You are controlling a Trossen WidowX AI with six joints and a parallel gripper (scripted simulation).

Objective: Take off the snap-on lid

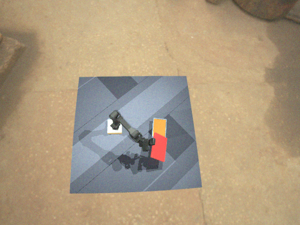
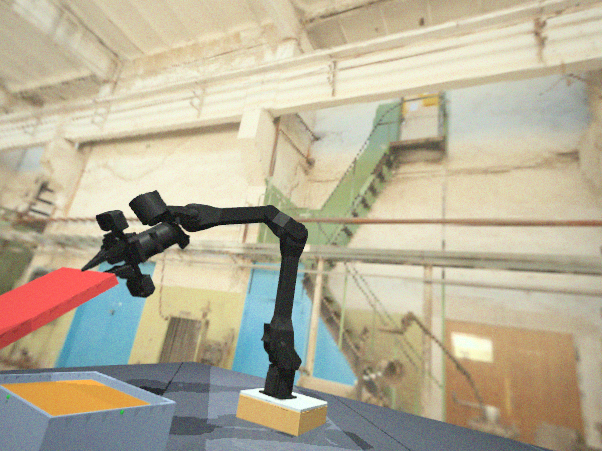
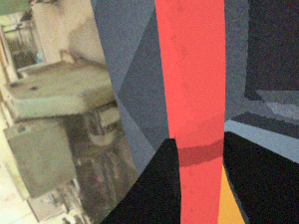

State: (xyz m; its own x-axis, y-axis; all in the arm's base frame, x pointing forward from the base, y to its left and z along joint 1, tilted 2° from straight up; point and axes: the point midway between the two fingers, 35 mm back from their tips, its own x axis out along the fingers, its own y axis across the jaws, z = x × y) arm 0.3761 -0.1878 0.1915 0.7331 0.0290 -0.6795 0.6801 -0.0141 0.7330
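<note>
Now: gripper tip 60 mm short of the red lid and 50 mm above it.
</note>
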